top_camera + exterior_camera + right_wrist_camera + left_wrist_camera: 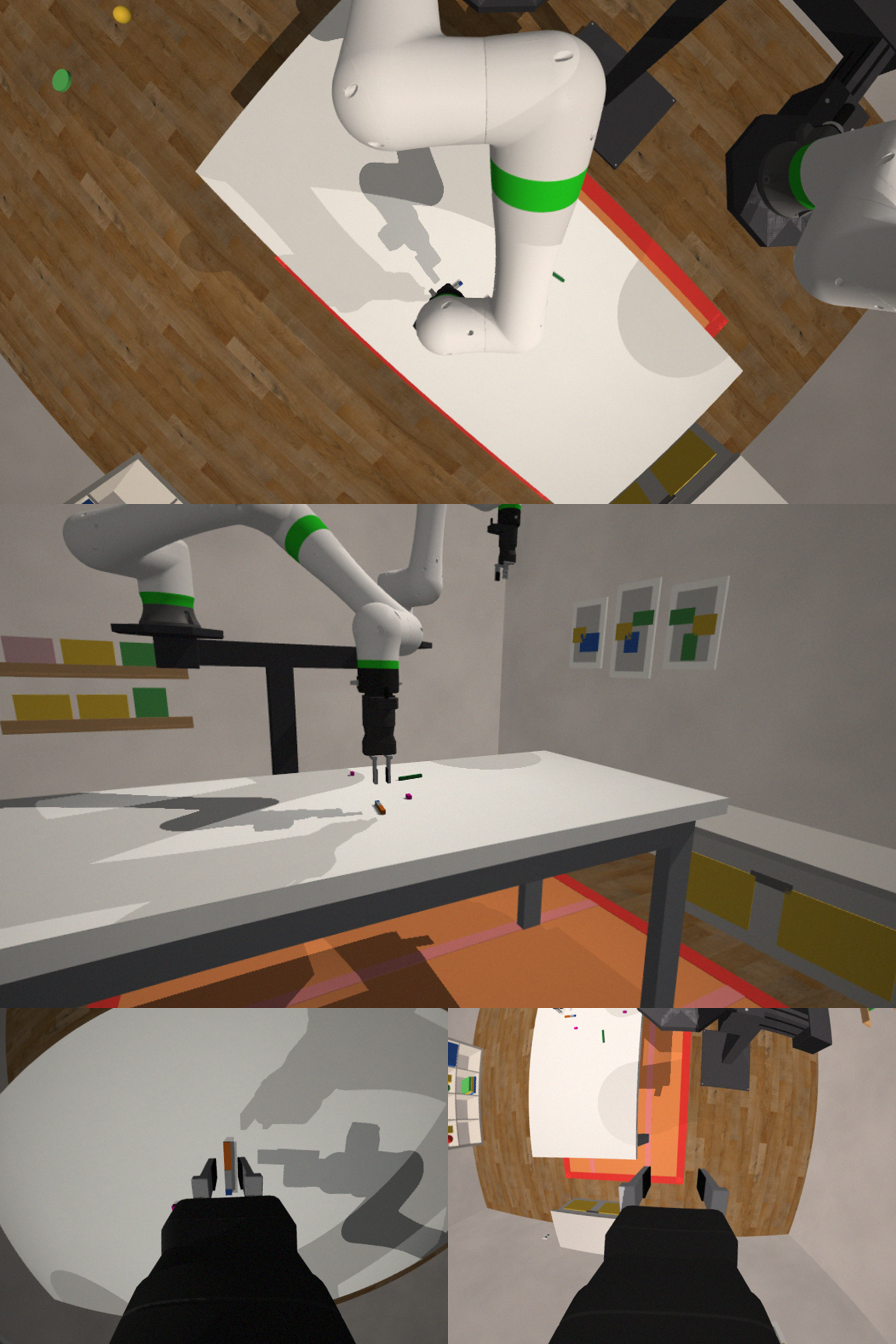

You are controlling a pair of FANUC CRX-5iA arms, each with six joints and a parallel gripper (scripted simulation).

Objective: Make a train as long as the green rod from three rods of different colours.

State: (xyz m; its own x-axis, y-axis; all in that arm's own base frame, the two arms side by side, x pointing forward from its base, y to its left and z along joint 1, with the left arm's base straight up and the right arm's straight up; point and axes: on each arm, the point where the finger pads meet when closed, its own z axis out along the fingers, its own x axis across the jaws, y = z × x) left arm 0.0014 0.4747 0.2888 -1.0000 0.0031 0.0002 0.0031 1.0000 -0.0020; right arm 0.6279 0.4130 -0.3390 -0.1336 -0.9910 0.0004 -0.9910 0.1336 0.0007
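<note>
The orange rod is 8 cm below my right hand. From my right hand the other things lie so: green rod: 25 cm behind, 21 cm to the left, 8 cm below; grey rod: 8 cm below, 3 cm behind, 1 cm to the left; blue rod: 8 cm below, 5 cm behind, 1 cm to the left.
</note>
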